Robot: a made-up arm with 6 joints.
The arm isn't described. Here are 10 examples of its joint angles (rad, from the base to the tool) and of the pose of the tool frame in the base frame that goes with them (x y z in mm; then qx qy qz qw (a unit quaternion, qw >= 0)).
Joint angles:
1: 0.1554 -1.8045 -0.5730 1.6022 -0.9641 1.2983
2: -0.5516 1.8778 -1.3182 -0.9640 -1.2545 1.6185
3: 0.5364 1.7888 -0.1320 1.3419 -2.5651 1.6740
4: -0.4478 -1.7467 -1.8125 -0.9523 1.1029 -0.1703
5: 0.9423 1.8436 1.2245 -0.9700 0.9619 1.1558
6: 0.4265 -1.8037 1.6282 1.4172 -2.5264 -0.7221
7: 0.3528 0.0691 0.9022 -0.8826 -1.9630 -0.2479
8: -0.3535 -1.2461 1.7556 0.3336 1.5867 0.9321
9: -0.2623 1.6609 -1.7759 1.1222 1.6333 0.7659
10: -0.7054 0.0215 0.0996 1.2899 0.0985 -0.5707
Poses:
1: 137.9 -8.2 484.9 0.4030 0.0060 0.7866 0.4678
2: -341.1 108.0 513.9 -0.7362 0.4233 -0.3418 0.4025
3: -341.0 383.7 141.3 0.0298 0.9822 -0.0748 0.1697
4: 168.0 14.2 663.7 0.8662 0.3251 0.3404 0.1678
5: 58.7 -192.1 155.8 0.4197 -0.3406 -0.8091 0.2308
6: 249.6 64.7 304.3 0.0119 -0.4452 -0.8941 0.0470
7: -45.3 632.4 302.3 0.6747 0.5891 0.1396 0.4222
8: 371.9 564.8 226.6 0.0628 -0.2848 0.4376 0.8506
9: -384.2 588.8 490.0 0.1070 0.8890 -0.0303 0.4442
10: -219.3 557.2 -95.7 0.3262 0.2709 0.8514 0.3088
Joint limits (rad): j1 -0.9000..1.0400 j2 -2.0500..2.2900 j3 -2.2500..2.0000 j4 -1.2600..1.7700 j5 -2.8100..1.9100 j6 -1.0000..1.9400
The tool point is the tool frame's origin. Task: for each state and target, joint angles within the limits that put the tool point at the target. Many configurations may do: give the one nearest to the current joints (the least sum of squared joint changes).
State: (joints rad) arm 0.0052 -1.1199 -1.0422 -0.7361 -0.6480 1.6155
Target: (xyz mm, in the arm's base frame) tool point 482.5 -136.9 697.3
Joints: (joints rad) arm 0.6084 -1.7735 -1.3380 -0.7899 -0.7706 1.3431
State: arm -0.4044 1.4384 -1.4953 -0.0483 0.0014 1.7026
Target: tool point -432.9 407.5 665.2
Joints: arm -0.9000 1.9753 -1.7714 -0.2646 -0.0683 1.3623
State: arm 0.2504 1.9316 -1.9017 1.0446 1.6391 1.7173
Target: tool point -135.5 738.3 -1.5
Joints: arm 0.4415 1.6065 -1.1584 1.2583 1.9074 1.9400
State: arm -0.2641 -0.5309 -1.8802 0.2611 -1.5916 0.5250
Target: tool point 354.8 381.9 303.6
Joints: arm -0.0699 -0.4492 -1.8610 0.3727 -1.8081 0.8231
